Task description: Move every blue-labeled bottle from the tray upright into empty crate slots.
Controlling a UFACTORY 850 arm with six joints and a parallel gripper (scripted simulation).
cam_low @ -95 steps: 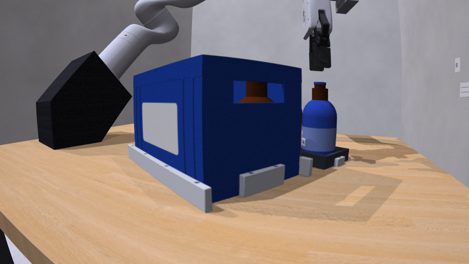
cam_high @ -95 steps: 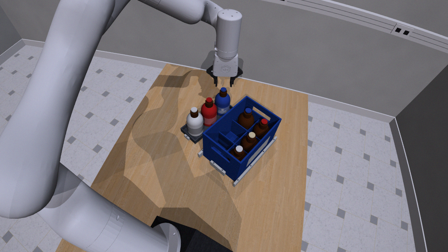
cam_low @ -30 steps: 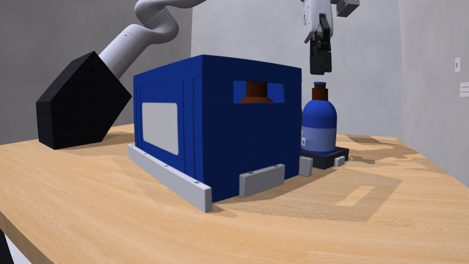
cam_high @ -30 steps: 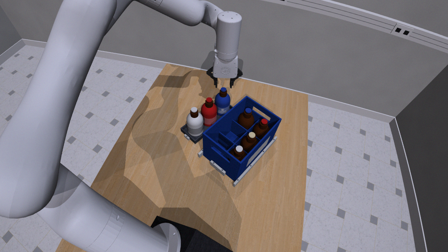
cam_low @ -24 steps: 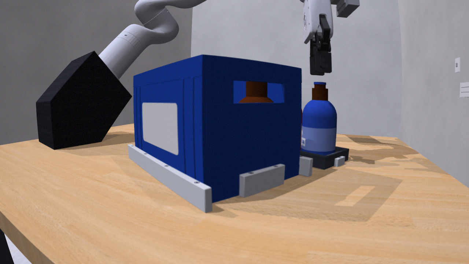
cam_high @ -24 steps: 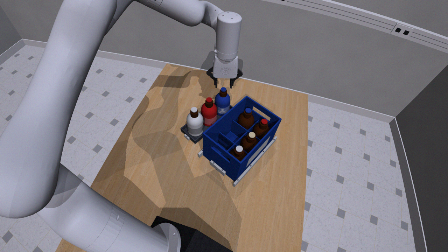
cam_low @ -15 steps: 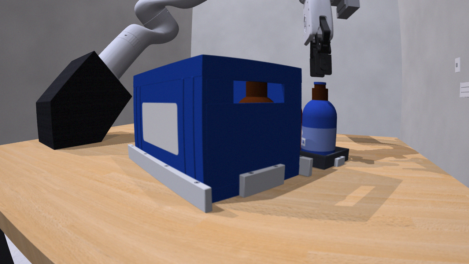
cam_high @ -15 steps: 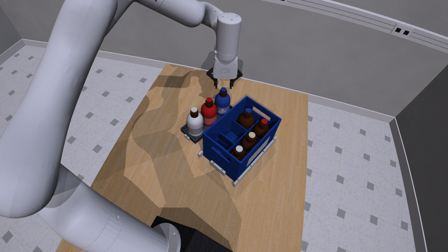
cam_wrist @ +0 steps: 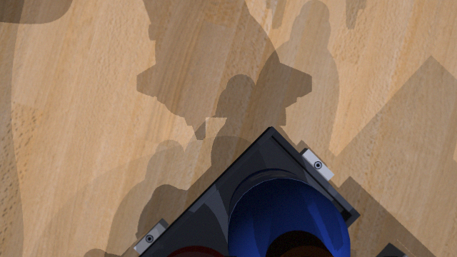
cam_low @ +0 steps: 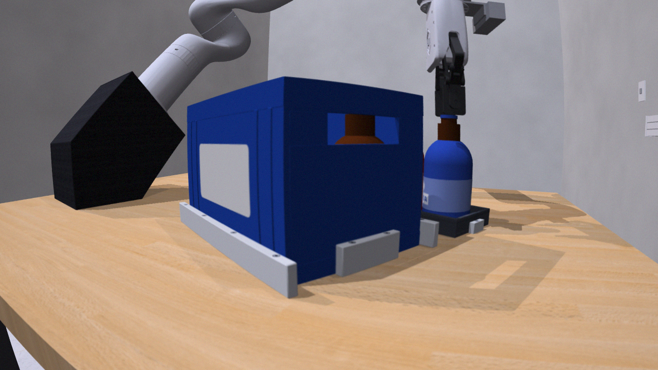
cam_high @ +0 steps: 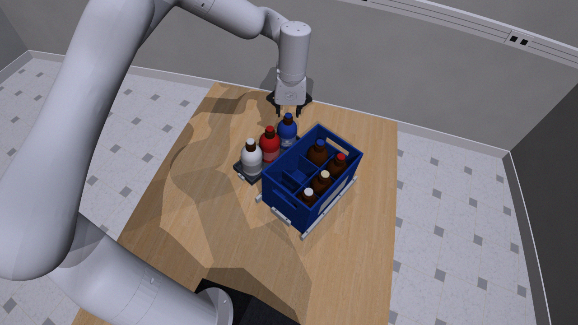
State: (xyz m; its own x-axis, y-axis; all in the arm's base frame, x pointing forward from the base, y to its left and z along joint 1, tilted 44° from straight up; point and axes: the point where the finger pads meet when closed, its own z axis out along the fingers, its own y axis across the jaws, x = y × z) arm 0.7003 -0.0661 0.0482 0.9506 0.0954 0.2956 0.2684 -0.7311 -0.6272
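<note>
My gripper is now 9 cm above the blue-labeled bottle. The rest, counted from my hand: white-labeled bottle (15 cm behind, 9 cm to the left, 9 cm below); then tray (8 cm behind, 4 cm to the left, 16 cm below); then red-labeled bottle (8 cm behind, 4 cm to the left, 9 cm below).
</note>
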